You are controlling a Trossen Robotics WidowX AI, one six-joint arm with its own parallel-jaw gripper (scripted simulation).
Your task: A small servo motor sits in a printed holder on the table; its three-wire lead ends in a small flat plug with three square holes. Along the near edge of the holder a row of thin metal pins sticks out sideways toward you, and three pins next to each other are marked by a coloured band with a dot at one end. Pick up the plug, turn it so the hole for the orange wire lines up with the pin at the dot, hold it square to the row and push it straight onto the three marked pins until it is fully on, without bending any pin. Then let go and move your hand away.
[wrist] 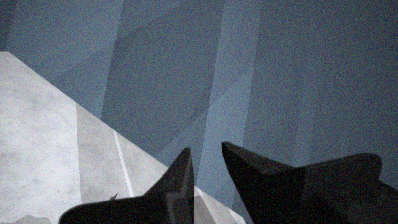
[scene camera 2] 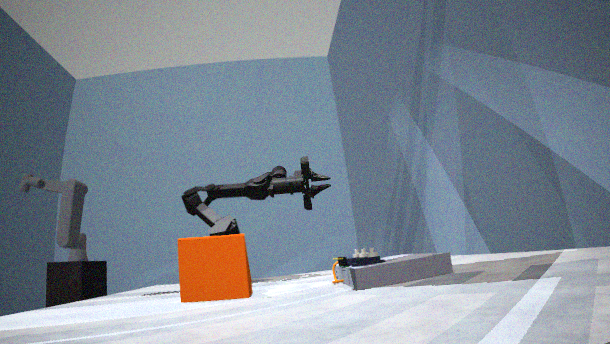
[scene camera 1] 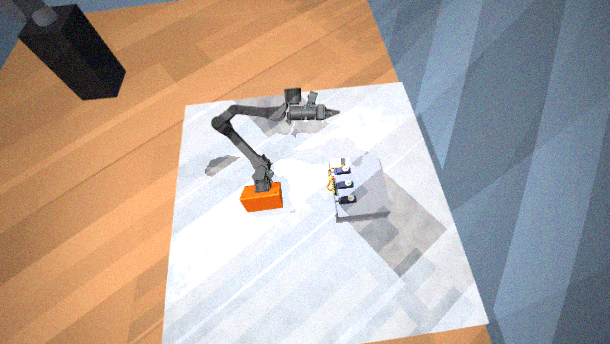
Labels:
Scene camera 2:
my gripper: 330,181
grey printed holder: 406,267

